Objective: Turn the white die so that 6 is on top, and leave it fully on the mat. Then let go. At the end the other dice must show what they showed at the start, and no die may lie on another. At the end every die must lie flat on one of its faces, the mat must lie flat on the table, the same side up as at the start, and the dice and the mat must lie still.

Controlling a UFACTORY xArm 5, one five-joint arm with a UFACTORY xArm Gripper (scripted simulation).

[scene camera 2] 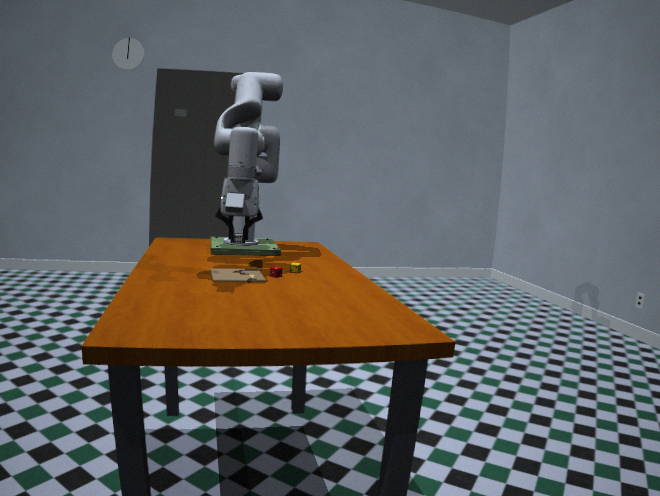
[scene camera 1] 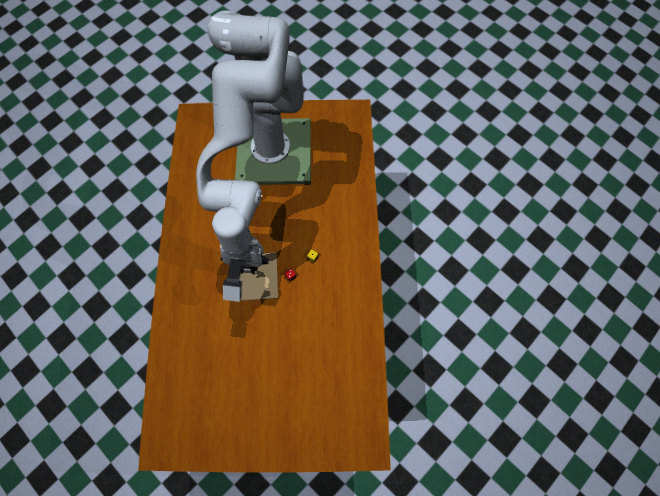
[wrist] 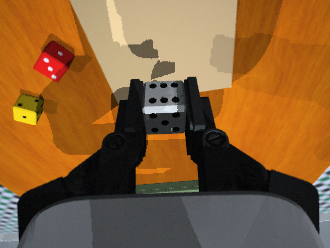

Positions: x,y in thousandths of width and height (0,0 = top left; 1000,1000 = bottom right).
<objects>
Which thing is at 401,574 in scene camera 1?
A tan mat.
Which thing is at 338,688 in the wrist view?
My gripper.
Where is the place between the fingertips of my gripper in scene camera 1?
377,543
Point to a tan mat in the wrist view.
At 450,192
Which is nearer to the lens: the yellow die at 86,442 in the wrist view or the red die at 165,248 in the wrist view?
The red die.
</objects>
